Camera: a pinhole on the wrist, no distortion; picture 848 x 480 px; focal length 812.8 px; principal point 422.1 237.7 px. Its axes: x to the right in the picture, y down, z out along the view. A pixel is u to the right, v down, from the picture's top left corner.
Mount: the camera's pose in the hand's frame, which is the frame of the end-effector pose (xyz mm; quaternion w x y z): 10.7 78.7 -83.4 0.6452 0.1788 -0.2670 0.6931
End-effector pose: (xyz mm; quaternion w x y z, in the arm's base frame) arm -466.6 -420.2 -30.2 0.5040 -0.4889 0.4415 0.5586
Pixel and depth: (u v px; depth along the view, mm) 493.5 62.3 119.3
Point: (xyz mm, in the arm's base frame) -485.0 -398.0 -50.8
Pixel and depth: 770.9 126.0 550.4
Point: -456.6 83.9 28.5
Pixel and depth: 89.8 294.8 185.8
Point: -374.7 -395.3 -15.7
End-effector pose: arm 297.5 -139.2 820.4 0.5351 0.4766 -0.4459 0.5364
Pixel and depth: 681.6 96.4 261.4
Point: 314.8 -313.3 868.2
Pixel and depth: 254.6 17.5 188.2
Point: 364.5 -179.8 872.2
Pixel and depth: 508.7 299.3 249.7
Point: 351.4 -269.3 803.2
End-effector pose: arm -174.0 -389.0 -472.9 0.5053 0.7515 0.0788 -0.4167
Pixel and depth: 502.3 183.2 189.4
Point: -226.4 -446.2 -500.1
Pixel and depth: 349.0 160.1 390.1
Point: -379.1 -479.6 -639.2
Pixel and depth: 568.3 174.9 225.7
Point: -252.5 -478.9 -508.3
